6 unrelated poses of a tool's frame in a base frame.
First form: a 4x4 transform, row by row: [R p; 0 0 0 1], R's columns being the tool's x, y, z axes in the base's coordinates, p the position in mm. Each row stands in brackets.
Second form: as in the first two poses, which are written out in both.
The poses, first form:
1: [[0.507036 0.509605 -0.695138 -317.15], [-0.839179 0.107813 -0.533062 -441.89], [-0.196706 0.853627 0.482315 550.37], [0 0 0 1]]
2: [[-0.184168 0.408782 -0.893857 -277.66], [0.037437 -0.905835 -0.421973 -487.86], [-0.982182 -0.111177 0.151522 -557.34], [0 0 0 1]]
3: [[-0.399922 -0.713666 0.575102 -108.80], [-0.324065 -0.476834 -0.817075 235.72], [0.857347 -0.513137 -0.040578 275.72], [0 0 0 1]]
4: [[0.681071 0.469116 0.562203 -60.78], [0.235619 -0.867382 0.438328 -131.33], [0.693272 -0.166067 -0.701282 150.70], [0 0 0 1]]
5: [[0.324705 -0.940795 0.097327 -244.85], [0.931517 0.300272 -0.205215 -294.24], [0.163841 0.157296 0.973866 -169.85], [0 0 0 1]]
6: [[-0.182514 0.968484 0.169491 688.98], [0.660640 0.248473 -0.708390 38.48], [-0.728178 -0.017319 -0.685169 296.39], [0 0 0 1]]
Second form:
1: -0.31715 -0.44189 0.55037 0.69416 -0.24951 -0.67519 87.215
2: -0.27766 -0.48786 -0.55734 0.63140 0.17944 -0.75441 165.752
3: -0.10880 0.23572 0.27572 0.53410 -0.49598 0.68464 163.469
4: -0.06078 -0.13133 0.15070 -0.91429 -0.19827 -0.35322 160.699
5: -0.24485 -0.29424 -0.16985 0.18997 -0.03486 0.98117 72.577
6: 0.68898 0.03848 0.29639 0.58867 0.76466 -0.26223 144.057
